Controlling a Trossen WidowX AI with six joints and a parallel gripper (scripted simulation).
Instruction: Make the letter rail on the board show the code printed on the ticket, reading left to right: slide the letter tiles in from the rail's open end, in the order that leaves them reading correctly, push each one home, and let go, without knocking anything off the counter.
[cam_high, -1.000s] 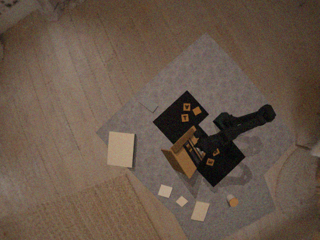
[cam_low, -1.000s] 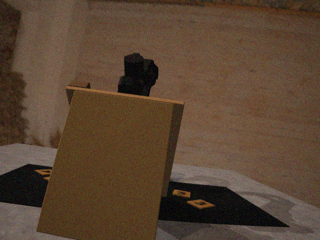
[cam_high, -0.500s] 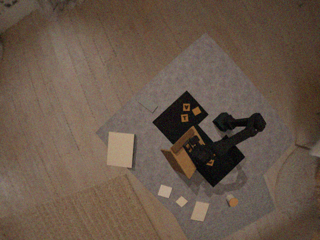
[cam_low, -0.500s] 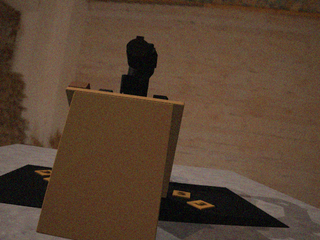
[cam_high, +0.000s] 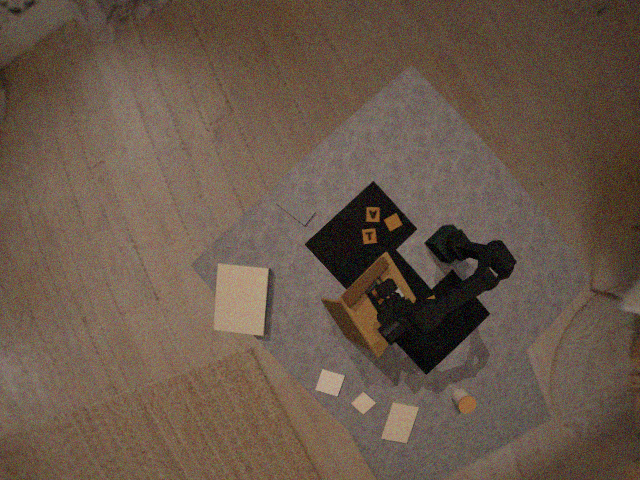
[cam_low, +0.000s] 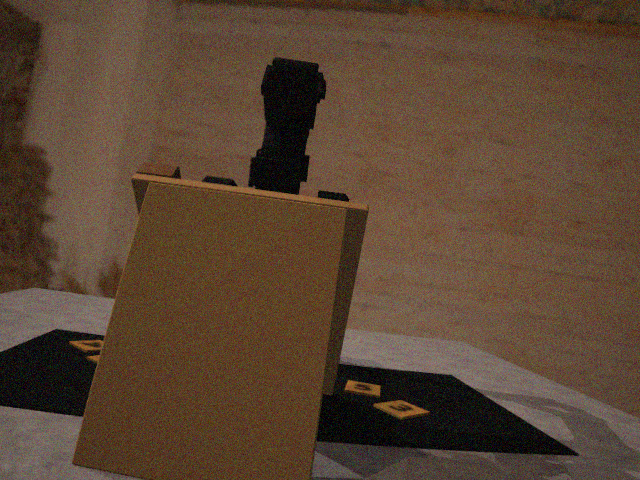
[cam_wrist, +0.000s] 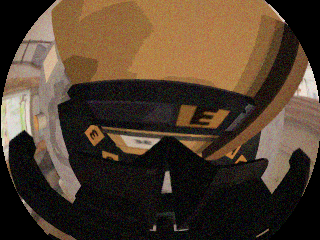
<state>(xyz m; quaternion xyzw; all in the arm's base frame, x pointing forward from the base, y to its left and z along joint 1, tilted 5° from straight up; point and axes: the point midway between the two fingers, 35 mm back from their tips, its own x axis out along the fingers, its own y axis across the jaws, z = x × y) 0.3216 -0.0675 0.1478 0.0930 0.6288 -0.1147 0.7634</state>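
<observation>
Right now the tan letter tile e is 40 mm to the right of my gripper tip, 20 mm below it and 10 mm ahead of it. From my gripper tip the other things lie so: black mat: 180 mm below, 130 mm behind, 50 mm to the left; then grey slab: 490 mm to the right, 180 mm below, 50 mm behind; then white ticket: 100 mm below, 50 mm to the left, 30 mm behind.
</observation>
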